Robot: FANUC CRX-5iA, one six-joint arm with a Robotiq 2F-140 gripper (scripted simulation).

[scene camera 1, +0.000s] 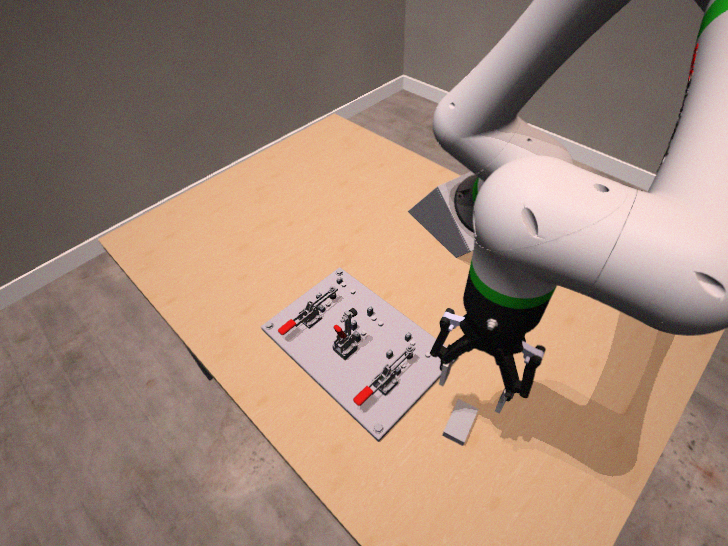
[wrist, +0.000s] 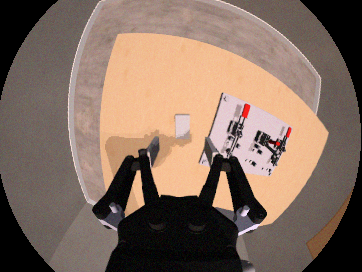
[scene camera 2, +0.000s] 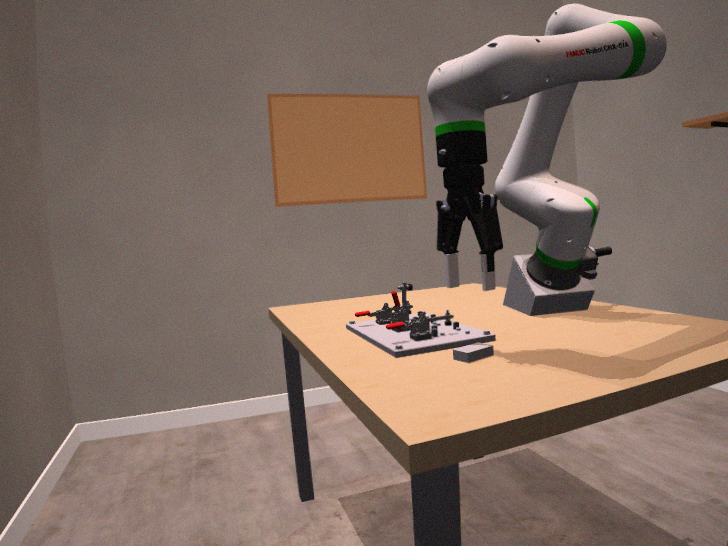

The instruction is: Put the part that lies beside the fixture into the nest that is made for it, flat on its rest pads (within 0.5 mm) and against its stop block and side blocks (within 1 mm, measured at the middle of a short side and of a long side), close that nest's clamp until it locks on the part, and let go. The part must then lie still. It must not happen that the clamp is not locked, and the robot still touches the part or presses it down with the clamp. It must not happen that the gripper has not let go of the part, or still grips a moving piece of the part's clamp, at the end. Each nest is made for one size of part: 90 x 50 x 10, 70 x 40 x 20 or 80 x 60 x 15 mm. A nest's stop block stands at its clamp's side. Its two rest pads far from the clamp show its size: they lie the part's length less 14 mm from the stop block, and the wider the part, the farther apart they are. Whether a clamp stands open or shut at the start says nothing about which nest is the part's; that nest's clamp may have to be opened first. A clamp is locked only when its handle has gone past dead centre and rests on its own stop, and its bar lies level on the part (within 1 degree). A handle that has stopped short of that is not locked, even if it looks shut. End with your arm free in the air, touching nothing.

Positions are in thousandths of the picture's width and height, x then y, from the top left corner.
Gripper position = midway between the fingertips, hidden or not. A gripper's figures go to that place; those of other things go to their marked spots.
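A grey part (scene camera 1: 631, 777) is 83 cm from the lens, while my gripper (scene camera 1: 648, 717) is 73 cm from the lens.
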